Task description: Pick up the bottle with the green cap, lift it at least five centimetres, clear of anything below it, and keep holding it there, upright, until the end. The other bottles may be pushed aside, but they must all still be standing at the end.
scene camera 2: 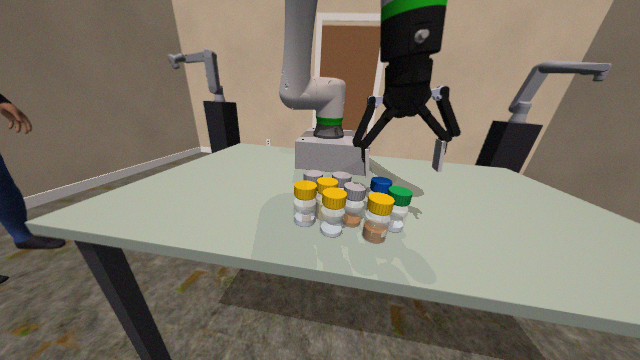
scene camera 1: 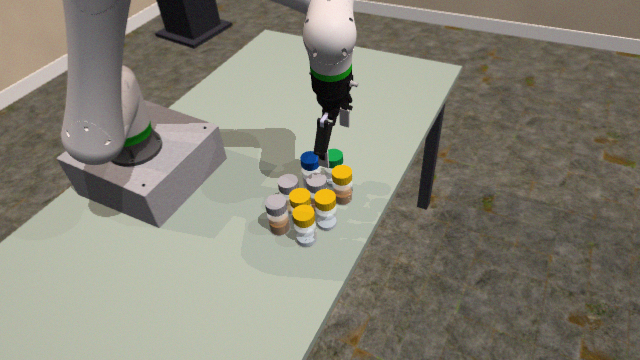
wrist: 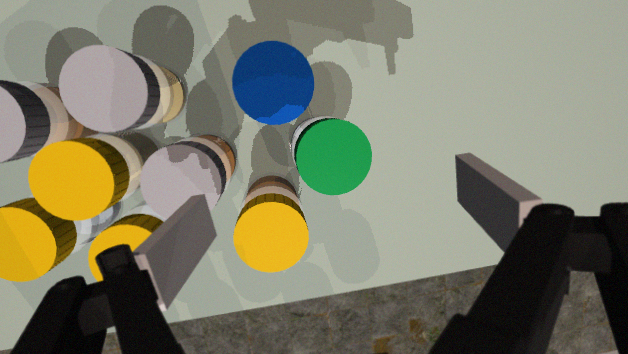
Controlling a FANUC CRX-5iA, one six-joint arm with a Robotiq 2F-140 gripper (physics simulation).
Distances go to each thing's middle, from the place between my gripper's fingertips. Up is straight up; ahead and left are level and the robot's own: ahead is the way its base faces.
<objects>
My hand is 10 cm above the green-capped bottle (scene camera 2: 402, 196), 1 cm to the right of it and 1 cm past it. The rest, counted from my hand: blue-capped bottle (wrist: 273, 83) (10 cm below, 7 cm behind, 3 cm to the right).
</objects>
